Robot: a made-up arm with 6 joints.
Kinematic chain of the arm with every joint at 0, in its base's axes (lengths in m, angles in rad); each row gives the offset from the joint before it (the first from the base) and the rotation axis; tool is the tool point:
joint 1: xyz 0 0 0.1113 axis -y
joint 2: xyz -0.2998 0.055 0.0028 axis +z
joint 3: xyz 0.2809 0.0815 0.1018 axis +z
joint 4: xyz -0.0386 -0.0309 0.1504 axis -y
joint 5: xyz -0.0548 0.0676 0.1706 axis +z
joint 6: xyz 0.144 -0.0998 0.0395 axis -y
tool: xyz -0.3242 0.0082 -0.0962
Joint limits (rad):
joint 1: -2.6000..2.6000
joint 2: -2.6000..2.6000
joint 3: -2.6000..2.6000
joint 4: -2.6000..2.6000
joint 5: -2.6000..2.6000
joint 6: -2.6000..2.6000
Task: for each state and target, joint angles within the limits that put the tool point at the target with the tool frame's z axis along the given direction. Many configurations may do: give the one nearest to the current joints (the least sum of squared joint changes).
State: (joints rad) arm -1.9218 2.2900 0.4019 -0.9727 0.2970 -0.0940
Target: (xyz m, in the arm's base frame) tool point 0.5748 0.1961 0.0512 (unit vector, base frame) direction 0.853 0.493 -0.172
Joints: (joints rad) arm -2.1234 1.6412 0.4670 -0.4039 0.0309 -0.2121
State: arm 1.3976 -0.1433 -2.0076 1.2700 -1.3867 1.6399
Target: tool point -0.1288 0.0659 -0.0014 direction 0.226 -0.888 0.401
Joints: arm 1.6160 -0.7827 -2.2748 1.2024 -1.2153 1.3639
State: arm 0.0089 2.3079 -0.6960 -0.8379 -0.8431 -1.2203
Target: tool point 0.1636 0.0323 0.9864 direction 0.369 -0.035 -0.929
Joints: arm -0.6454 2.4532 -1.1693 -0.0645 -1.2877 -2.1008
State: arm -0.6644 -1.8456 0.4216 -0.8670 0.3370 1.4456
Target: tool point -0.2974 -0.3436 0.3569 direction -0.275 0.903 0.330
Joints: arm -0.4040 -2.2333 0.6537 -0.1550 0.4019 1.5167
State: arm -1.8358 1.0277 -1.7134 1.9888 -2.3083 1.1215
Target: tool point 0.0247 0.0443 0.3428 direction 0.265 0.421 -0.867
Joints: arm -1.8440 0.6398 -1.2751 1.7827 -2.0400 2.0483
